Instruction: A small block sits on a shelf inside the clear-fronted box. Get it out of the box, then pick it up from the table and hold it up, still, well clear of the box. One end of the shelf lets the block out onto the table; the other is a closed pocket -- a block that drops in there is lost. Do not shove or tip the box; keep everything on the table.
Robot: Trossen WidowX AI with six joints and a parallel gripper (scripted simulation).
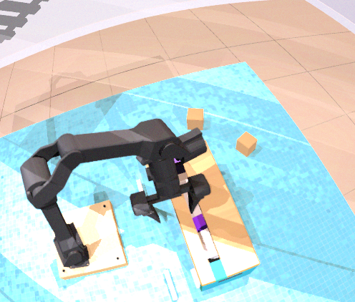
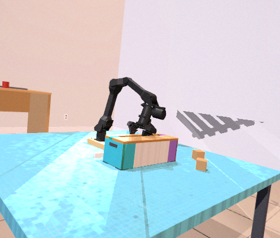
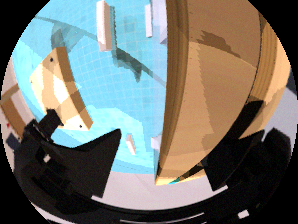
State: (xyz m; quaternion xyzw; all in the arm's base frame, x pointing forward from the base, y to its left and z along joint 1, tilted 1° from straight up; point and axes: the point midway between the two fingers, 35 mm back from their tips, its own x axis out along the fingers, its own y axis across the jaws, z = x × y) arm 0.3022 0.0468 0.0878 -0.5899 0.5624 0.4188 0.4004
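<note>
Now: the box 40 mm ahead of my gripper tip, 10 mm to the right of it and 20 mm below it. Also, from my gripper tip: thin stick: 50 mm behind, 310 mm to the left, 80 mm below; purple block: 50 mm ahead, 30 mm to the right.
</note>
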